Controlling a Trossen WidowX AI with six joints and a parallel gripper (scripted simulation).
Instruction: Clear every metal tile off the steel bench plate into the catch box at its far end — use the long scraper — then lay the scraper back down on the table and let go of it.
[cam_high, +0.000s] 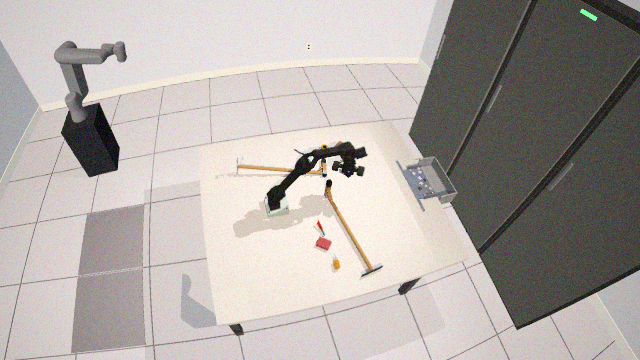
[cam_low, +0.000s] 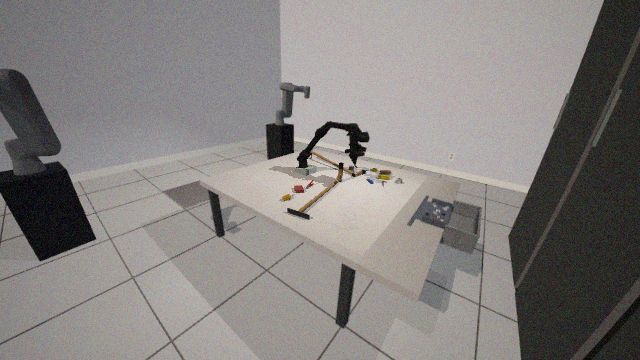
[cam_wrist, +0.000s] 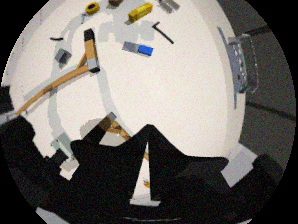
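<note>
Now: the long scraper 26 cm to the right of my gripper tip, 10 cm below it and 9 cm behind it. From my gripper tip the other things lie so: red block: 30 cm to the right, 26 cm behind, 15 cm below; blue piece: 16 cm to the left, 16 cm below, 7 cm ahead; red tool: 24 cm behind, 21 cm to the right, 15 cm below.
</note>
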